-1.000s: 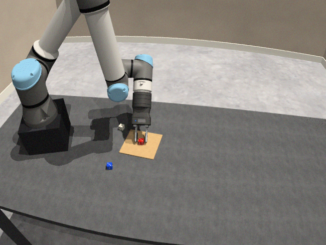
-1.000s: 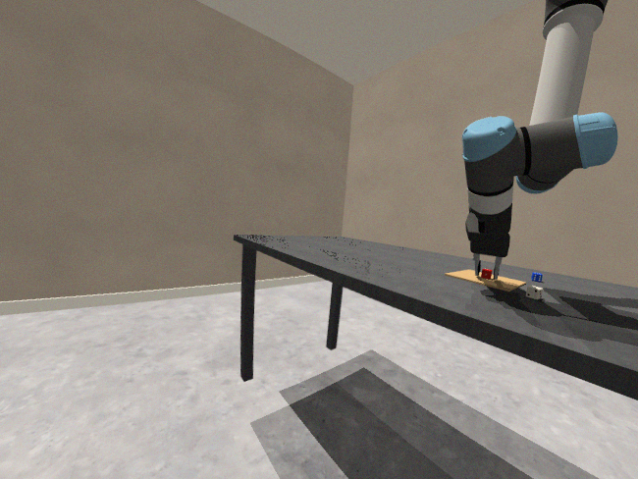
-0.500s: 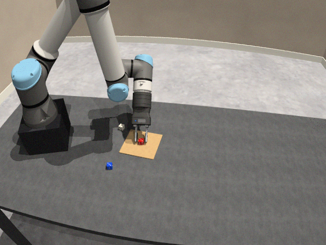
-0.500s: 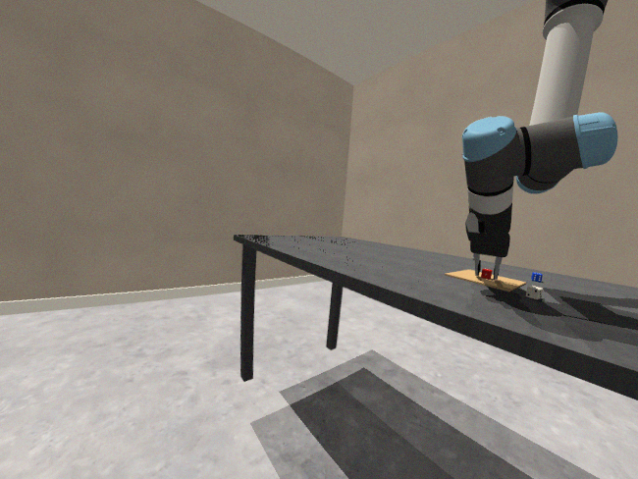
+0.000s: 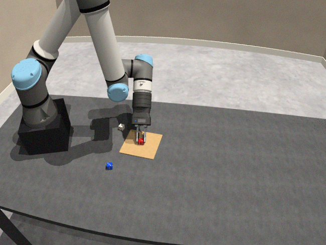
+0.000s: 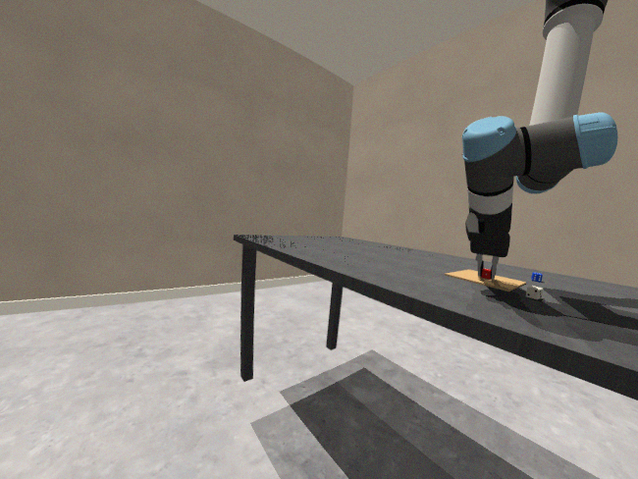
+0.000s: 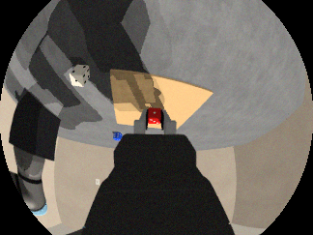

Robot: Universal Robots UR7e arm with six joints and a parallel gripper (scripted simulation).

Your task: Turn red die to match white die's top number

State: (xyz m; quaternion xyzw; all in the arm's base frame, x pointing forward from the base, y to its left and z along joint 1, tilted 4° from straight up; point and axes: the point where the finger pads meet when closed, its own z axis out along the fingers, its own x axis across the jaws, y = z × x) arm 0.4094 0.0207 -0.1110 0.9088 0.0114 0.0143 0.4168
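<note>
The red die lies 10 mm to the right of my hand and 10 mm below it. Also, from my hand: blue die 100 mm behind, 150 mm to the right, 20 mm below; white die 100 mm behind, 70 mm to the left, 20 mm below; tan mat 10 mm to the right, 20 mm below.
</note>
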